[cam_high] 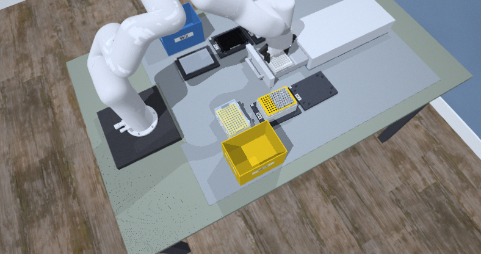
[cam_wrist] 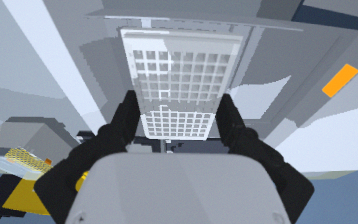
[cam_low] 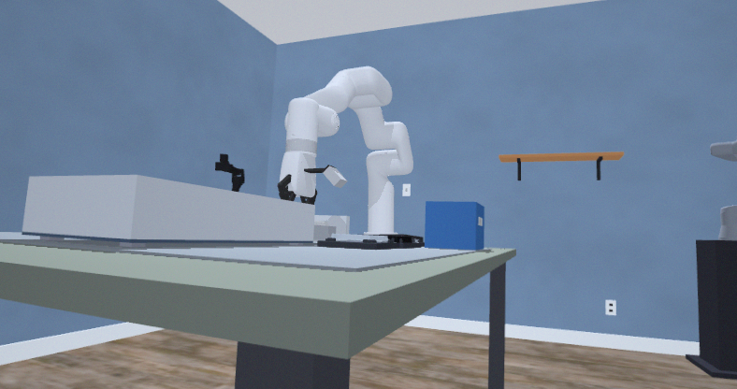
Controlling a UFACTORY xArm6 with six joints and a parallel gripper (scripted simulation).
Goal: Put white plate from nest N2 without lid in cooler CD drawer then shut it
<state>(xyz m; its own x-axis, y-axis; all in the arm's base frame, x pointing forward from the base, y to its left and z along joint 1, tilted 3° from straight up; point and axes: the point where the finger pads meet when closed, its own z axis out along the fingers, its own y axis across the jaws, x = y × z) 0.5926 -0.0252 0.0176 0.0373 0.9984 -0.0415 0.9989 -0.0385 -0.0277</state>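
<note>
My hand is 40 mm short of the drawer and 30 mm above it. Round my hand: white plate: 10 mm below; black plate: 100 mm behind, 200 mm to the left, 40 mm below; cooler CD: 170 mm ahead, 10 mm to the right, 30 mm below.
</note>
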